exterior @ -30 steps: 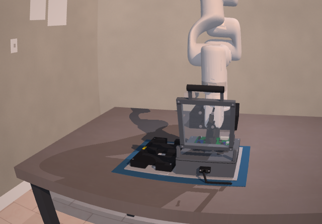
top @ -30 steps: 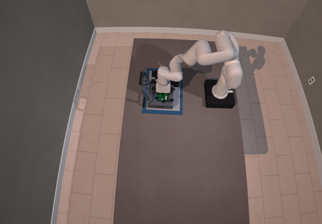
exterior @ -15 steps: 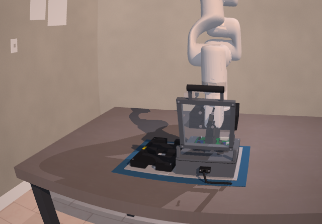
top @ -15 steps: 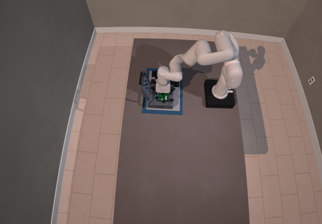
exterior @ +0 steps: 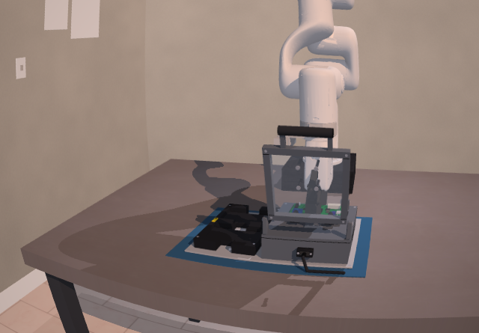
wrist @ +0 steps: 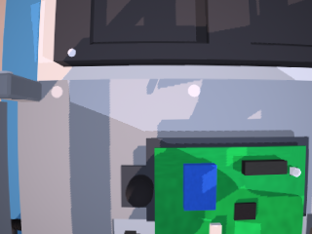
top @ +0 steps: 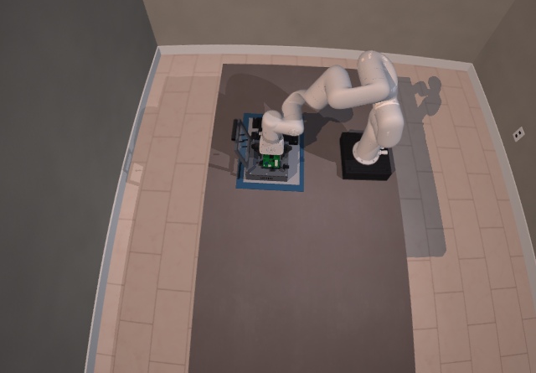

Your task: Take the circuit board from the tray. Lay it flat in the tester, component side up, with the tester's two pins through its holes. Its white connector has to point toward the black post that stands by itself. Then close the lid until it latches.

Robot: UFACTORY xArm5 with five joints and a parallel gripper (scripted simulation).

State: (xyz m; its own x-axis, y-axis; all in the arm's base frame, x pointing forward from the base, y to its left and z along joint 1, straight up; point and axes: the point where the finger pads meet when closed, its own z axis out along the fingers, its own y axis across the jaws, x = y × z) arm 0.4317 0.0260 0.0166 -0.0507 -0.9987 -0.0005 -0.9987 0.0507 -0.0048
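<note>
Right now my hand is right at the green circuit board. Round my hand: clear lid: 120 mm ahead, 100 mm above, 10 mm to the right; nest: 10 mm to the left, 10 mm below.
</note>
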